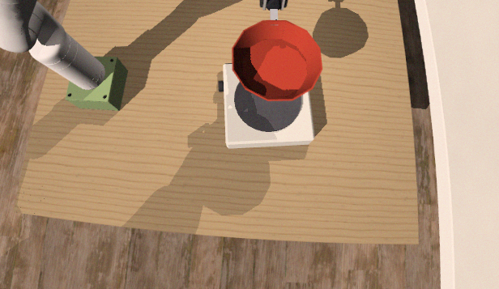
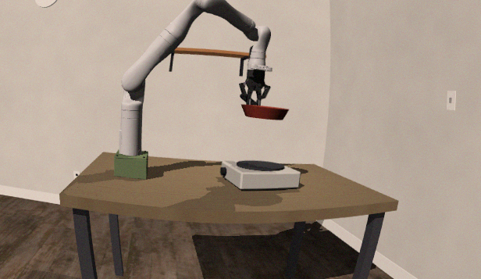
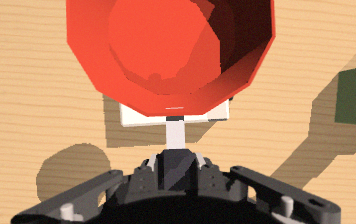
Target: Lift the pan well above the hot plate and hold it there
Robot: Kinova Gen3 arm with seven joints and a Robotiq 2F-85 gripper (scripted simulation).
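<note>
Right now my hand is 7 cm to the left of the pan, 2 cm short of it and 2 cm above it. Round my hand: hot plate (27 cm below, 13 cm to the right, 2 cm ahead).
</note>
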